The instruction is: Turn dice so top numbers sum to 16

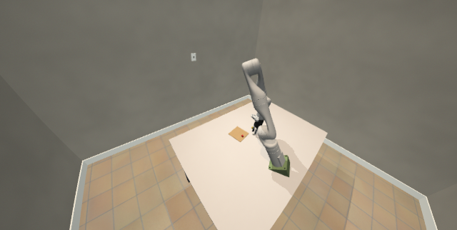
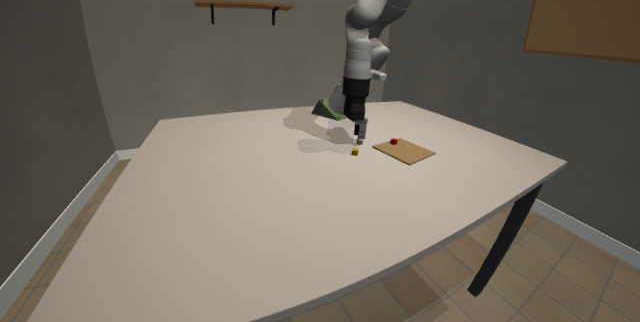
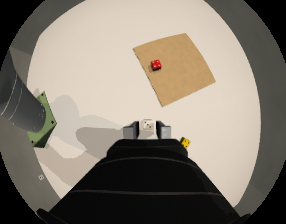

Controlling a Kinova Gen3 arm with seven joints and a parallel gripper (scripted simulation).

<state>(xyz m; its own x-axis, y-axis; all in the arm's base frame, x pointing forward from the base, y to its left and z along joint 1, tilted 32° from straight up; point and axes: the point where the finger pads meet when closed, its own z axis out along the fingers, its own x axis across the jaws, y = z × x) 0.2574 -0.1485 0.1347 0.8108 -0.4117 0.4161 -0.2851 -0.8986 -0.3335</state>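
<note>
My hand is 30 mm above the white die. The rest, counted from my hand: tan mat (100 mm ahead, 100 mm to the left, 40 mm below); red die (50 mm ahead, 100 mm to the left, 30 mm below); yellow die (60 mm ahead, 60 mm to the right, 30 mm below).
</note>
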